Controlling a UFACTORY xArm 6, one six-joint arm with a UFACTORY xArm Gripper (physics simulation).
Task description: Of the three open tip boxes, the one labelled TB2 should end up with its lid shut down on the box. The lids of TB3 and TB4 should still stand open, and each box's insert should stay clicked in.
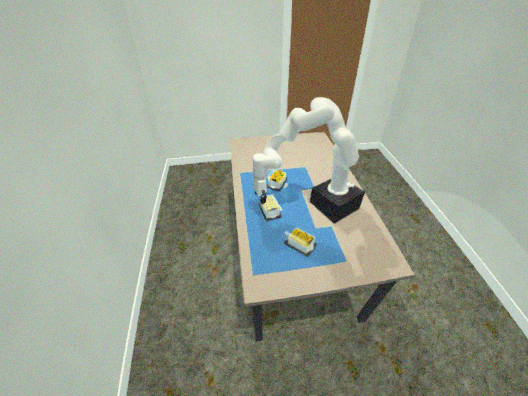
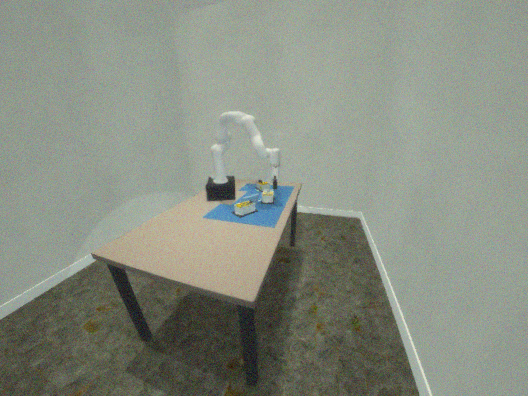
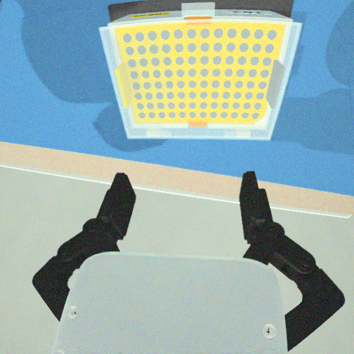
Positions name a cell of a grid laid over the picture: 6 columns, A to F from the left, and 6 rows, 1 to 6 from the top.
In view: my gripper (image 3: D4), a clear lid (image 3: D2) and a blue mat (image 3: B2).
